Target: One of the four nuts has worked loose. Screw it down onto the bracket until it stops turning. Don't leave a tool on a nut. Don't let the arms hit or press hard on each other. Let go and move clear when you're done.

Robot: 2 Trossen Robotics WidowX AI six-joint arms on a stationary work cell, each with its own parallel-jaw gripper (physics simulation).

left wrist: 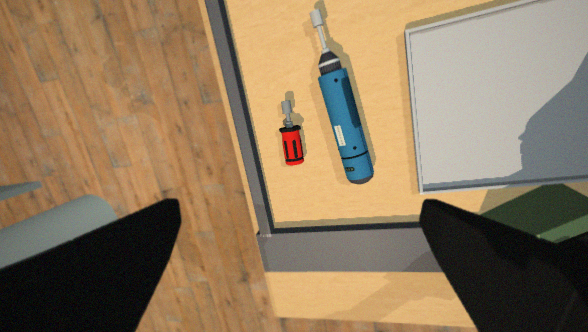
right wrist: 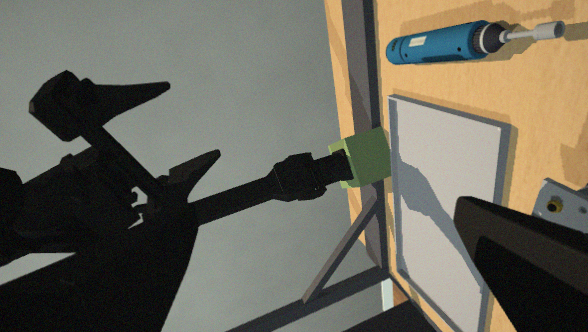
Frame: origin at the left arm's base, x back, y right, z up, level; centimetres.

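Seen in the pictures: left gripper, fingertip midpoint: (left wrist: 302, 209) (right wrist: 196, 121); right gripper, fingertip midpoint: (right wrist: 324, 212); left arm's base at its link origin: (right wrist: 343, 165).
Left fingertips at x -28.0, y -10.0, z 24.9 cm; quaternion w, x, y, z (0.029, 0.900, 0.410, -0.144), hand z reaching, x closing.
Note:
Pixels of each thing's middle, then the offset from my left fingertips to it. "*": a spot on its surface instead.
- grey metal bracket at the middle of its body: (right wrist: 558, 240) dy +20.7, dx -12.0, dz -25.1 cm
- brass-coloured nut at the middle of its body: (right wrist: 554, 206) dy +18.2, dx -11.5, dz -26.5 cm
- blue power driver at the middle of its body: (right wrist: 452, 44) (left wrist: 340, 102) dy -0.4, dx -2.0, dz -31.4 cm
- short red nut driver at the middle of its body: (left wrist: 290, 132) dy -9.0, dx -2.9, dz -31.9 cm
- shallow pale tray at the middle of its body: (right wrist: 434, 222) dy +24.4, dx +15.5, dz -32.6 cm
- green block at the middle of its body: (left wrist: 553, 243) (right wrist: 360, 158) dy +10.0, dx +28.0, dz -29.2 cm
- dark grey frame rail at a spot on its surface: (left wrist: 345, 252) * dy -13.9, dx +17.6, dz -31.4 cm
My left gripper (left wrist: 302, 209) (right wrist: 196, 121) is open and empty, high above the table's edge. My right gripper (right wrist: 324, 212) is open and empty; its one finger is hard to tell from the dark arm behind it. A grey metal bracket (right wrist: 569, 206) shows in part at the right edge of the right wrist view, beyond the right finger, with a brass-coloured nut (right wrist: 554, 205) on it. Which nut is loose cannot be told. A blue power driver (left wrist: 345, 117) (right wrist: 437, 44) with a socket tip lies on the table. A short red nut driver (left wrist: 292, 145) lies beside it.
A shallow pale tray (left wrist: 475, 100) (right wrist: 445, 140) lies near the blue driver. A green block (right wrist: 369, 157) stands at the table's edge beside the tray, with the other arm's dark links in front. A dark grey frame rail (left wrist: 345, 252) (right wrist: 359, 65) borders the table.

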